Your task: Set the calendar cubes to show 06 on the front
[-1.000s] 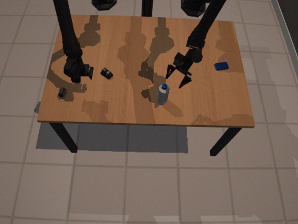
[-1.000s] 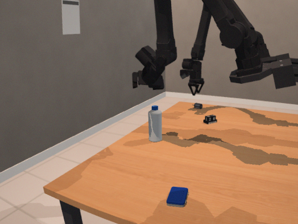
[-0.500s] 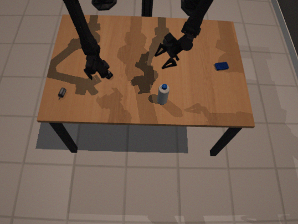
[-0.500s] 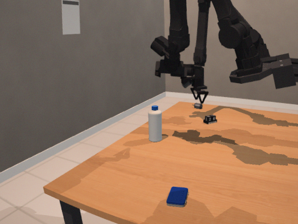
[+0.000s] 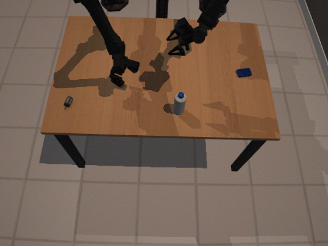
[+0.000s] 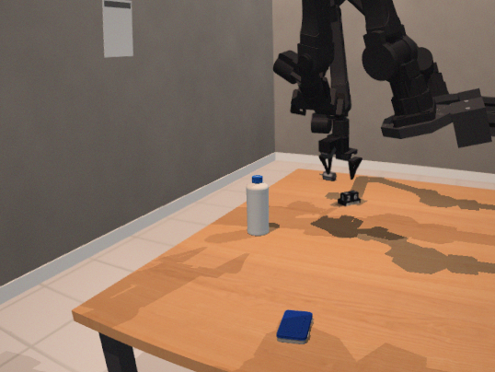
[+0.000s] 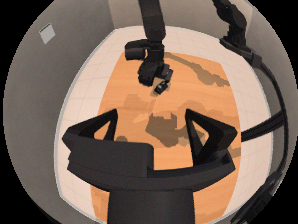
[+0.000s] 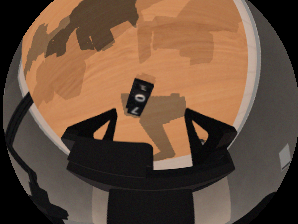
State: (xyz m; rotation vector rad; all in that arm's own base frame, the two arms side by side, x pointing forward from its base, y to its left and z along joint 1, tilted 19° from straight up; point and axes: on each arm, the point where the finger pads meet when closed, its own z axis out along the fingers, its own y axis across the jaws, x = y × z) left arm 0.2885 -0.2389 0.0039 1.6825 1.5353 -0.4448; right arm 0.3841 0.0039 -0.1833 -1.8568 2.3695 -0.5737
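The black cube is 8 cm below my right hand, 2 cm behind it and 1 cm to the right of it. The rest, counted from my right hand: white bottle 35 cm to the left, 14 cm ahead, 3 cm below; blue pad 76 cm to the left, 16 cm behind, 10 cm below.
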